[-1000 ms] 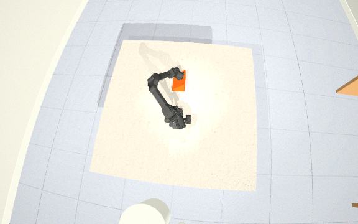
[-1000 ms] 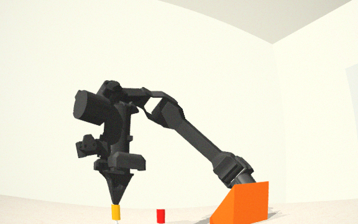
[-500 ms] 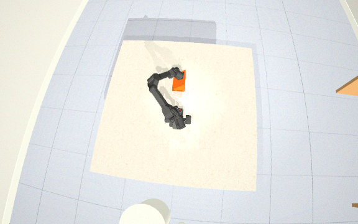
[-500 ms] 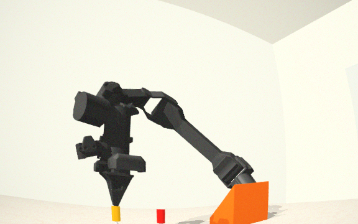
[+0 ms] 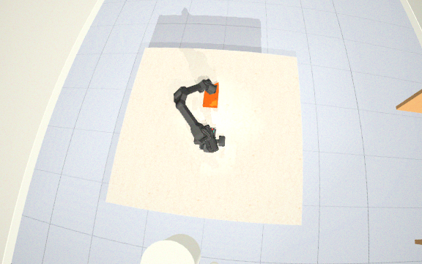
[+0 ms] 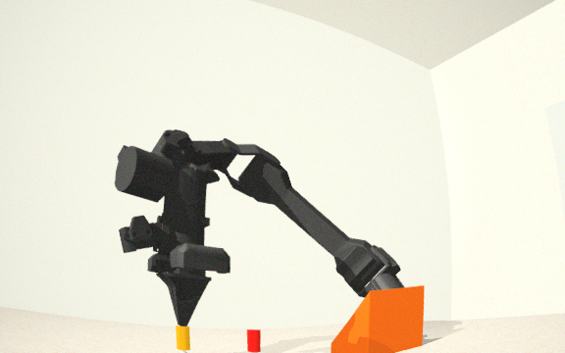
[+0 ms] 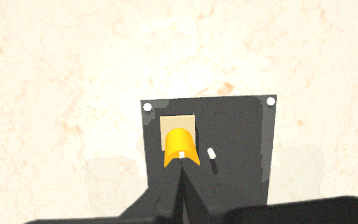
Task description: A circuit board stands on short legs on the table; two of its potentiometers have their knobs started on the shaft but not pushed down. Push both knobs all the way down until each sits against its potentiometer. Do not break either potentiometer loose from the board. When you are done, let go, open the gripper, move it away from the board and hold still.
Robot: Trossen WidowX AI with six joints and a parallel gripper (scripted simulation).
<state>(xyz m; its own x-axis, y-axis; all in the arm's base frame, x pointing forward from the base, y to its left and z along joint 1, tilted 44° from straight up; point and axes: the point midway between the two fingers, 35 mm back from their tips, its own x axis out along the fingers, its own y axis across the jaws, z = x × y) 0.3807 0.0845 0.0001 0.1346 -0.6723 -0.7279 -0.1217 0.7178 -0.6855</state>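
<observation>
My gripper tip is now 1 cm above the yellow knob. Also, from my gripper tip: red knob 10 cm behind, 1 cm to the right, 2 cm below.
</observation>
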